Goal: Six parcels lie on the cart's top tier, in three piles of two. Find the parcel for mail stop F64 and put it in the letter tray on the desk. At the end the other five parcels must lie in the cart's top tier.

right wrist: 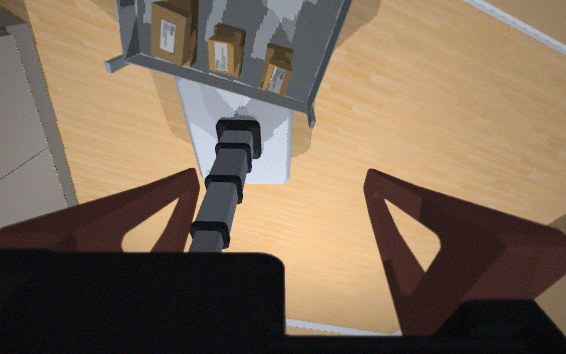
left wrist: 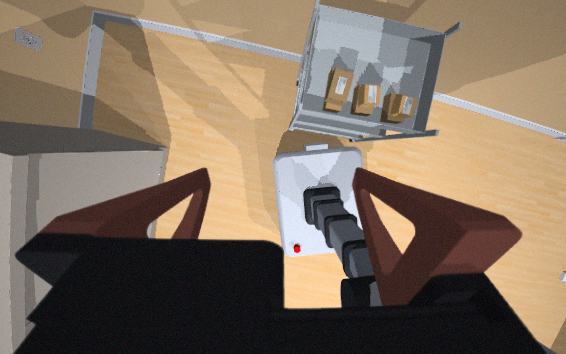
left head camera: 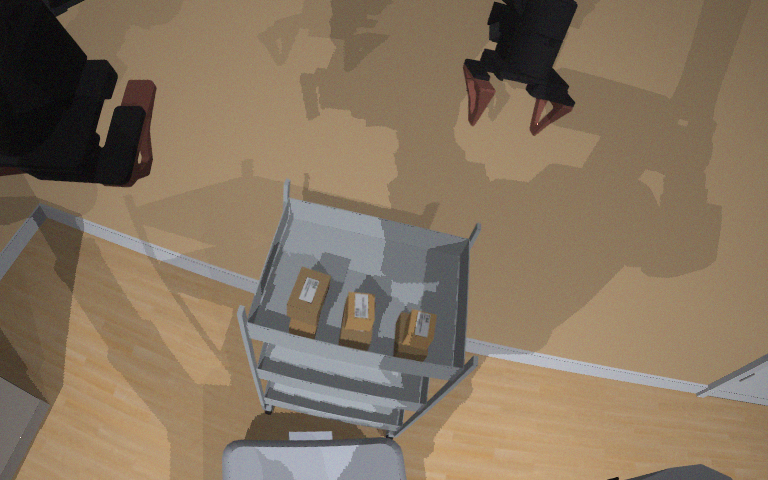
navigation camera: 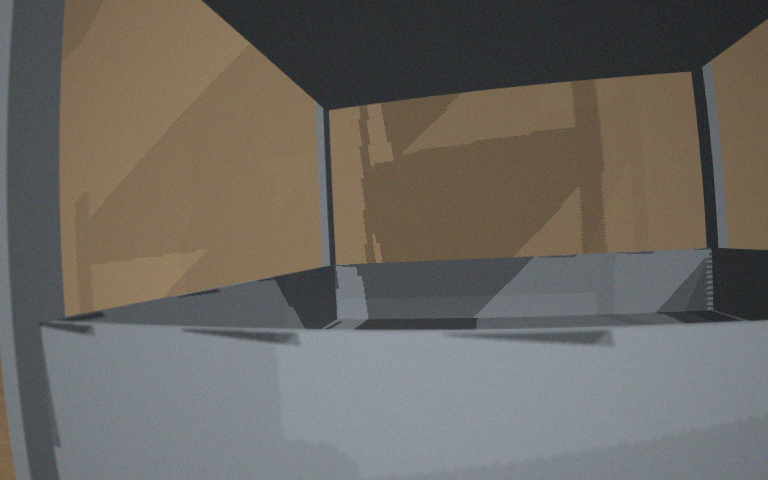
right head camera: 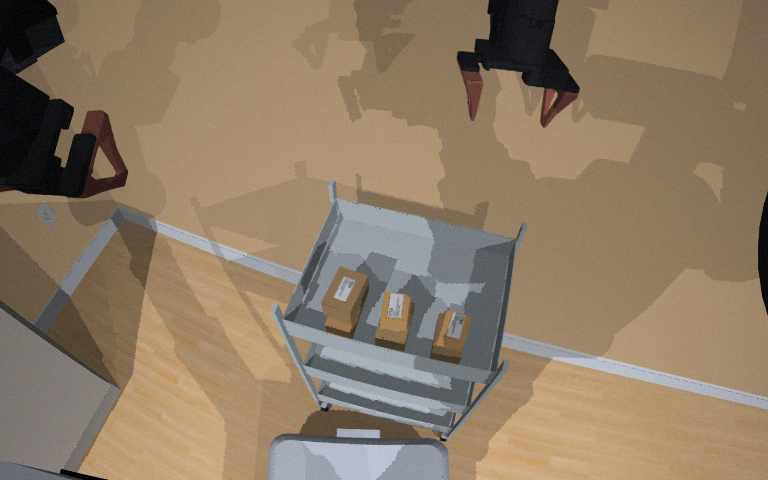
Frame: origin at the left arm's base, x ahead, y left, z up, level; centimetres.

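Seen in the pictures: left gripper, fingertip midpoint: (left wrist: 281, 175) (left head camera: 97, 164) (right head camera: 89, 177); right gripper, fingertip midpoint: (right wrist: 281, 177) (left head camera: 502, 128) (right head camera: 508, 121).
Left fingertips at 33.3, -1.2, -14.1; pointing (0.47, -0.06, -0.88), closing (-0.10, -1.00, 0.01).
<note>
Offsets run from my left fingertips to a thing's top centre, as dx, dy, dz.
The grey cart (left head camera: 339, 348) (right head camera: 419, 360) (right wrist: 200, 81) holds three piles of brown parcels in its top tier. The left pile's upper parcel @(+18.9, -20.5, -50.4) (left head camera: 317, 283) (right head camera: 354, 283) (left wrist: 332, 90) (right wrist: 185, 42), the middle one @(+15.6, -30.2, -50.6) (left head camera: 357, 324) (right head camera: 394, 325) and the right one @(+11.3, -41.5, -50.6) (left head camera: 417, 341) (right head camera: 450, 342) bear white labels too small to read. Lower parcels show partly beneath. My right gripper (left head camera: 502, 127) (right head camera: 508, 122) (right wrist: 281, 177) is open and empty, beyond the cart in the head views. My left gripper (left wrist: 281, 175) is open and empty, left of the cart. The letter tray is not recognisable.
The robot's pale base (left head camera: 314, 466) (right head camera: 358, 466) (left wrist: 295, 170) stands close to the cart's near side. A grey-beige piece of furniture (right head camera: 45, 384) (left wrist: 100, 190) stands at the left. Walls with a pale skirting board (left head camera: 566, 364) (right head camera: 623, 366) run behind the cart. In the navigation camera a cart panel (navigation camera: 424, 384) is very close.
</note>
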